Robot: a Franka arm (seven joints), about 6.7 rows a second.
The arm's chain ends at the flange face. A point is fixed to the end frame.
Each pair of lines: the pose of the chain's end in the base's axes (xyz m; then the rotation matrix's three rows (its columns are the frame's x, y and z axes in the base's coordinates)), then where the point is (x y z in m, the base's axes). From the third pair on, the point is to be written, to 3 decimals.
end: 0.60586, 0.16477, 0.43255; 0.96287, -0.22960, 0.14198; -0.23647, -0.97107, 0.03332; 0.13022, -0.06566, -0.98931
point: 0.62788 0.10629 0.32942
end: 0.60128, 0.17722, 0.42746; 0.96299, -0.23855, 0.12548; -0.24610, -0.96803, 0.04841; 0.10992, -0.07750, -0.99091
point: 0.62107 0.12027 0.32304
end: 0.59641, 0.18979, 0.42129; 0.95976, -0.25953, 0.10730; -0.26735, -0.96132, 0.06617; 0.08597, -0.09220, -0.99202
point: 0.613 0.135 0.315
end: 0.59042, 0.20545, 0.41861; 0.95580, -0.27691, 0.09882; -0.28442, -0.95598, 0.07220; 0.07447, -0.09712, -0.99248
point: 0.605 0.151 0.312
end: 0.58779, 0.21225, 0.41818; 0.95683, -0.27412, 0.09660; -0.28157, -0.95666, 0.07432; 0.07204, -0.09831, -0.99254
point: 0.602 0.158 0.312
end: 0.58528, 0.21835, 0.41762; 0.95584, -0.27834, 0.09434; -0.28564, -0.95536, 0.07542; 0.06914, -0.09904, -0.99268
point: 0.599 0.164 0.311
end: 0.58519, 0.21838, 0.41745; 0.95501, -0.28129, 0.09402; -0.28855, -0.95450, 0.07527; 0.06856, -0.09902, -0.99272
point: 0.599 0.164 0.311
